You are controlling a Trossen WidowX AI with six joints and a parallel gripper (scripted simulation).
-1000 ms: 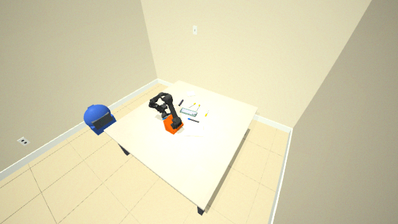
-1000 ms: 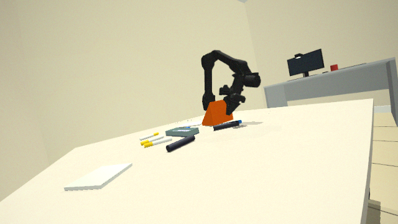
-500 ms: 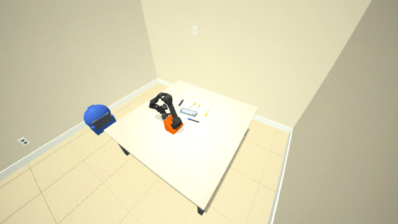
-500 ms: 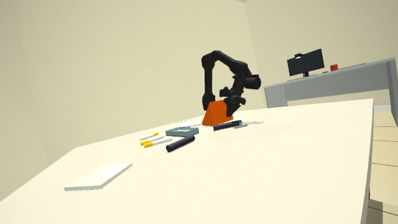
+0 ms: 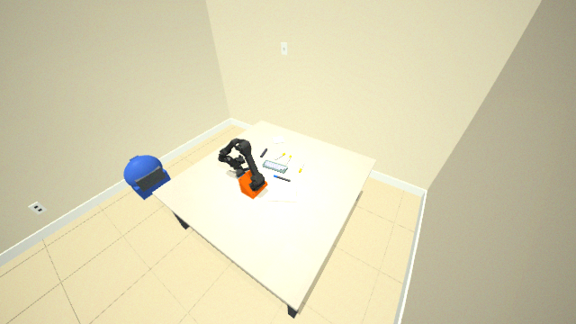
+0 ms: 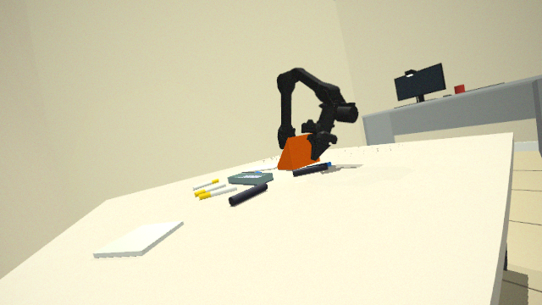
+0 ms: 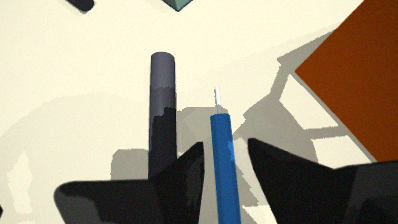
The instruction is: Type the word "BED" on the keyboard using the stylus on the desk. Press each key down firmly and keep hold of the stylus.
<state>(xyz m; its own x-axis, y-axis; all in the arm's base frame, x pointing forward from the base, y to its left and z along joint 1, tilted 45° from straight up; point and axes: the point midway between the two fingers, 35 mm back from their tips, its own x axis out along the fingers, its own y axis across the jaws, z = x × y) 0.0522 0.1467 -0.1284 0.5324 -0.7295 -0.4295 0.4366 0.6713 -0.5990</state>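
My gripper tip is now 30 mm above the blue stylus, 10 mm to the left of it and 10 mm short of it. The rest, counted from my gripper tip: stylus tip (40 mm ahead, 30 mm below, 20 mm to the right); then white flat pad (530 mm ahead, 120 mm to the left, 30 mm below).
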